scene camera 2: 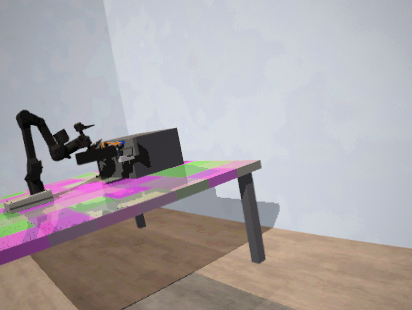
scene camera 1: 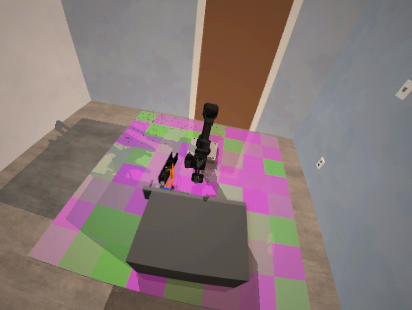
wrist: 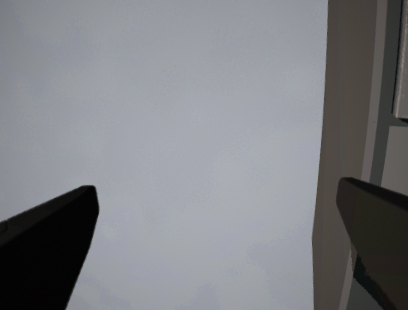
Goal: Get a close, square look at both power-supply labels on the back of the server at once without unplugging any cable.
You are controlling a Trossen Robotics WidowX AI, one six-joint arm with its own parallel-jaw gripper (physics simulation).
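Seen in the pictures: gripper, fingertip midpoint: (scene camera 2: 98,131) (scene camera 1: 196,175) (wrist: 218,194); arm's base, origin of the base link: (scene camera 2: 37,192).
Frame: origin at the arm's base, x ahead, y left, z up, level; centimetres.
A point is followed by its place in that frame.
Observation:
The dark grey server (scene camera 1: 192,235) {y 8.1, x 63.8, z 15.8 cm} (scene camera 2: 162,150) {y -13.4, x 65.8, z 5.6 cm} sits on the table, its back side toward the arm. In the wrist view the server's top (wrist: 345,100) {y 4.2, x 56.2, z 15.8 cm} runs nearly upright along the right, with a strip of its back panel (wrist: 397,160) {y 4.7, x 45.2, z 14.6 cm} at the right edge. No power-supply label can be made out in any view. Orange cables (scene camera 1: 172,175) {y -9.5, x 34.0, z 11.3 cm} (scene camera 2: 111,144) run at one end of the back. My gripper (scene camera 1: 198,177) {y 3.9, x 39.1, z 22.1 cm} (scene camera 2: 93,135) {y 3.9, x 39.1, z 22.1 cm} (wrist: 218,194) {y 3.9, x 39.1, z 22.1 cm} is open and empty, rolled sideways, close behind the server's back near its top edge. The right finger overlaps the server in the wrist view.
A long black part (scene camera 1: 165,172) {y -12.7, x 35.4, z 14.2 cm} (scene camera 2: 92,157) {y -14.9, x 26.3, z 10.9 cm} sticks out from the server's back beside the orange cables, near the arm. The server and the arm's base (scene camera 2: 30,201) {y -9.1, x -5.5, z -1.9 cm} stand on the checkered table (scene camera 1: 284,230) {y 58.0, x 43.3, z -4.8 cm} (scene camera 2: 187,187) {y -64.2, x 42.9, z -5.3 cm}. A pale wall (wrist: 175,100) fills much of the wrist view.

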